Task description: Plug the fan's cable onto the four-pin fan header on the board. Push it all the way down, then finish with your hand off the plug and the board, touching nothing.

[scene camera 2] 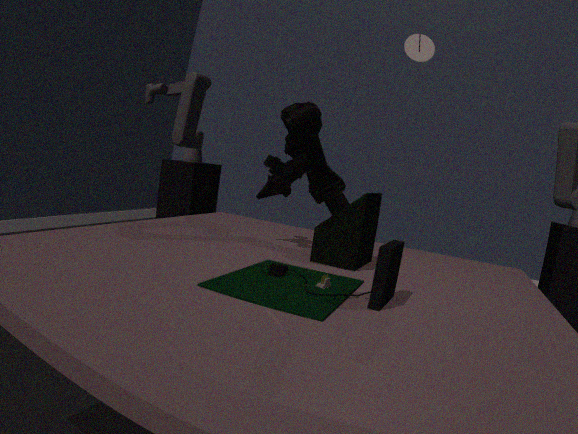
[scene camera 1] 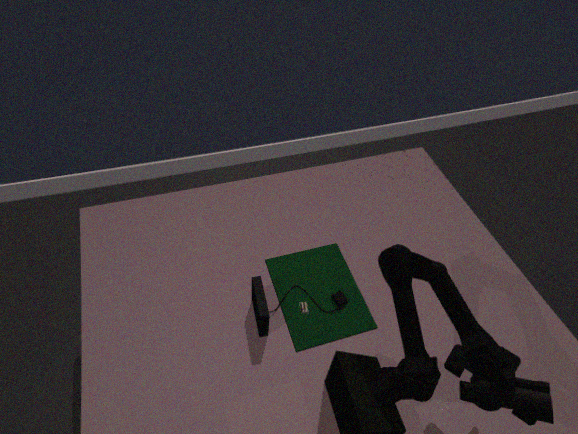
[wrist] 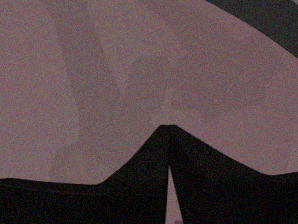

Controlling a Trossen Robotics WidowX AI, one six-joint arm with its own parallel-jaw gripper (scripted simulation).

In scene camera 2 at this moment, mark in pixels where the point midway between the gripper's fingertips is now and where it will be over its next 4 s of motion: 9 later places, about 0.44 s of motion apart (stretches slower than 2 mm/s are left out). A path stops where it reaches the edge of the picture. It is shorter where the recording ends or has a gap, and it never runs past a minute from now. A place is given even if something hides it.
My gripper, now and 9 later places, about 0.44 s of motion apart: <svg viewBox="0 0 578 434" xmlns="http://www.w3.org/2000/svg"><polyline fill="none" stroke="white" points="257,197 252,205 244,222 244,235 253,241 267,236 284,223 278,248 277,260 276,269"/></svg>
